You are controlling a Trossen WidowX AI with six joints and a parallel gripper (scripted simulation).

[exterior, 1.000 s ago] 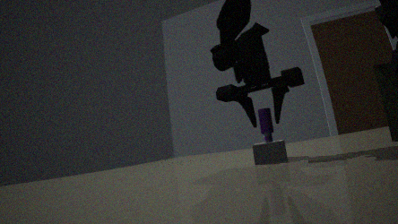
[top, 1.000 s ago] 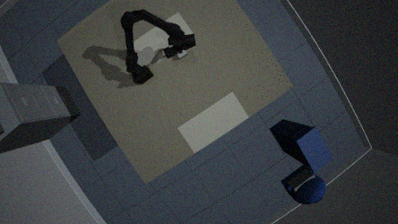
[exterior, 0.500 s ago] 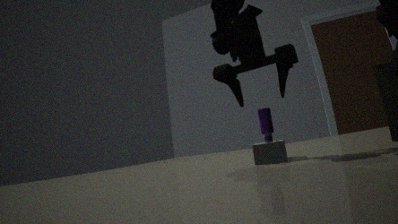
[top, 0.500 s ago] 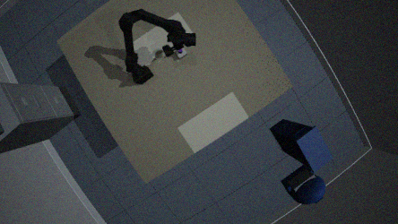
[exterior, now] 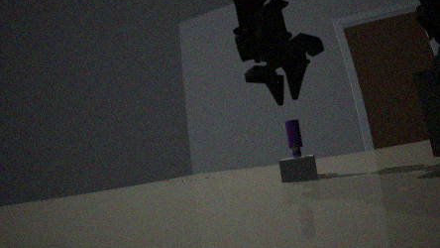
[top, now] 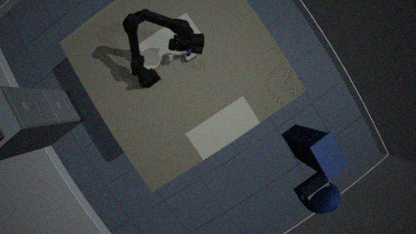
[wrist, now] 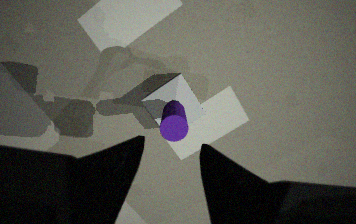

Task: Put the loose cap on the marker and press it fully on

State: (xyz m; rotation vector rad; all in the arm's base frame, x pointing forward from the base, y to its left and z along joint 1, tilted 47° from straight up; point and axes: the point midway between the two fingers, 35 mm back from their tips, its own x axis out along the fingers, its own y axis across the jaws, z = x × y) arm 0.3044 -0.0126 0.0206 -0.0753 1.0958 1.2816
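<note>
My gripper tip is 6 cm above the purple cap. From my gripper tip the other things lie so: grey holder block (13 cm below).
</note>
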